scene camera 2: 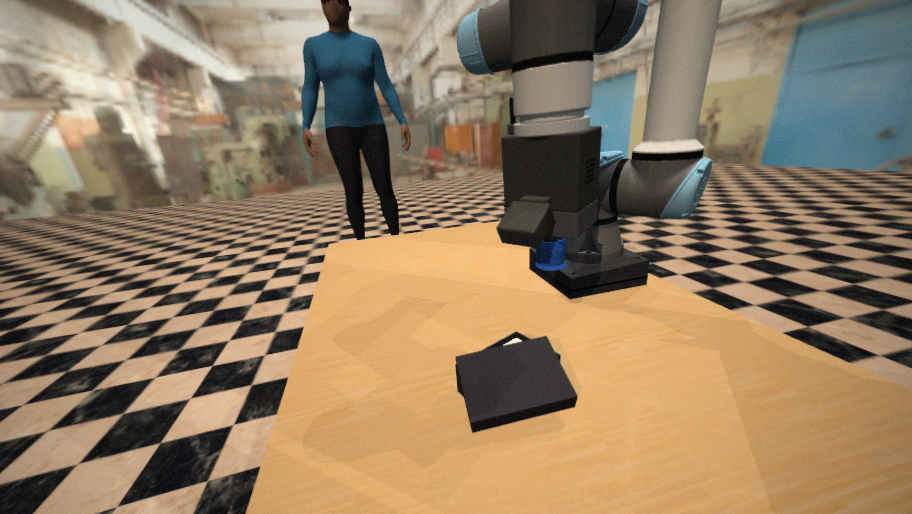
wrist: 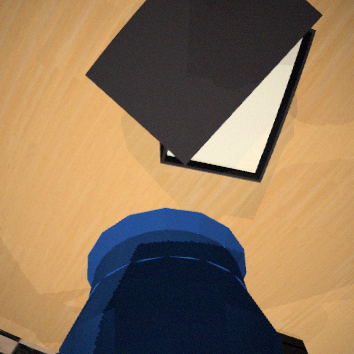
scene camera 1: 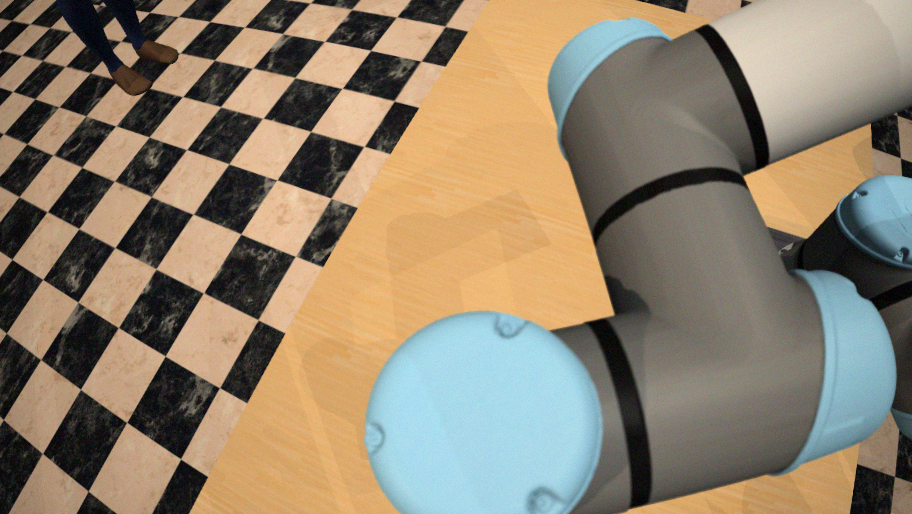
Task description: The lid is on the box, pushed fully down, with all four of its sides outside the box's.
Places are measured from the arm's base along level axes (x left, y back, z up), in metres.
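Where they show: hand at its tool point: (scene camera 2: 550, 264) (wrist: 166, 278); arm's base at its link origin: (scene camera 2: 588, 250).
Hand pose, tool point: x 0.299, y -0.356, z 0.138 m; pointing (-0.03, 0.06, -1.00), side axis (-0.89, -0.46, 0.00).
Things, the pixels of their top centre, and the offset from my tool point. "spot": a spot on its surface instead. Level surfaces: height alone.
- dark lid at its top centre: (wrist: 210, 46) (scene camera 2: 511, 358) dx -0.005, dy -0.054, dz -0.120 m
- black box at a spot on its surface: (wrist: 215, 172) spot: dx -0.061, dy +0.024, dz -0.152 m
- wooden table at its surface level: dz -0.200 m
The dark lid (scene camera 2: 514, 380) (wrist: 200, 70) lies askew on the box, turned against it, with its flat top up. The black box (scene camera 2: 516, 335) (wrist: 215, 172) stands on the table under the lid. Two of its rims and a strip of its pale inside show beyond the lid's edge in the wrist view. The far part of both is cut off there. My gripper, a blue suction cup (scene camera 2: 551, 255) (wrist: 166, 230), is open and bears nothing. It hangs above the table, apart from the lid, on the robot-base side. The arm hides the lid and box in scene camera 1.
The wooden table (scene camera 1: 472, 159) (scene camera 2: 383, 280) has a long edge beside the checkered floor. The robot's black base (scene camera 2: 606, 274) stands on the table behind the cup. A person (scene camera 2: 348, 83) stands past the table's far edge; the feet (scene camera 1: 132, 79) show in scene camera 1.
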